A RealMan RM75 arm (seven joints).
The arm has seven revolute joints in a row. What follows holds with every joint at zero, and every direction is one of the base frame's.
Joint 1 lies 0.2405 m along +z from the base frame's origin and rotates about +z.
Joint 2 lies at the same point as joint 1 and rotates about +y.
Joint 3 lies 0.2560 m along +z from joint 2 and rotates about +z.
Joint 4 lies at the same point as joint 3 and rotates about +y.
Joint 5 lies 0.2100 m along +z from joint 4 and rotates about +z.
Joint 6 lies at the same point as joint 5 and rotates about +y.
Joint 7 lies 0.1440 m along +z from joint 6 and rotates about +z.
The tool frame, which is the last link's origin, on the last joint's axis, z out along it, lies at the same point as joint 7; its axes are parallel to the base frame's.
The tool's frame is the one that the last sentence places.
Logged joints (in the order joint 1, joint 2, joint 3, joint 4, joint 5, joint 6, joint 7), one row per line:
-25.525, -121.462, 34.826, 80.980, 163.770, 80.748, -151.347
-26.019, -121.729, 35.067, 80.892, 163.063, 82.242, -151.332
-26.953, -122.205, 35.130, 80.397, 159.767, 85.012, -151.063
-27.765, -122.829, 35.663, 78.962, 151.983, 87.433, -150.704
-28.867, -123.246, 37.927, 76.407, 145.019, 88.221, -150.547
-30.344, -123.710, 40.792, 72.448, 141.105, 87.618, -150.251
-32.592, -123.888, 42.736, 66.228, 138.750, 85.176, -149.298
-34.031, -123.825, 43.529, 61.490, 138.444, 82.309, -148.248
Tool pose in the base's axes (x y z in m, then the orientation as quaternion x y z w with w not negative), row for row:
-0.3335, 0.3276, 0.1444, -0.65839, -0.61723, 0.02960, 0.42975
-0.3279, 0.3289, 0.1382, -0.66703, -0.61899, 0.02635, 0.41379
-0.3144, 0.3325, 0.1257, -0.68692, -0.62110, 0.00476, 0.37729
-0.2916, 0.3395, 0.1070, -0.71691, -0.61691, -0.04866, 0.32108
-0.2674, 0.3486, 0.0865, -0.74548, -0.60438, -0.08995, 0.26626
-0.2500, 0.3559, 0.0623, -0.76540, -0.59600, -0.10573, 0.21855
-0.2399, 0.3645, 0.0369, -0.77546, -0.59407, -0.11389, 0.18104
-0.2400, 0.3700, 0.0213, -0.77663, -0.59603, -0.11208, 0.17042
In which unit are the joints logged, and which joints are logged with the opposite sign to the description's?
The joints are logged in degrees. Opposite sign: none.
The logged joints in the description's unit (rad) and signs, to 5 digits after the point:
-0.44550, -2.11991, 0.60783, 1.41337, 2.85833, 1.40932, -2.64150
-0.45412, -2.12457, 0.61203, 1.41183, 2.84599, 1.43539, -2.64124
-0.47042, -2.13288, 0.61313, 1.40319, 2.78846, 1.48374, -2.63655
-0.48459, -2.14377, 0.62244, 1.37815, 2.65260, 1.52599, -2.63028
-0.50382, -2.15105, 0.66195, 1.33355, 2.53106, 1.53975, -2.62754
-0.52960, -2.15915, 0.71195, 1.26446, 2.46275, 1.52922, -2.62237
-0.56884, -2.16225, 0.74588, 1.15590, 2.42164, 1.48660, -2.60574
-0.59395, -2.16115, 0.75972, 1.07320, 2.41630, 1.43656, -2.58742

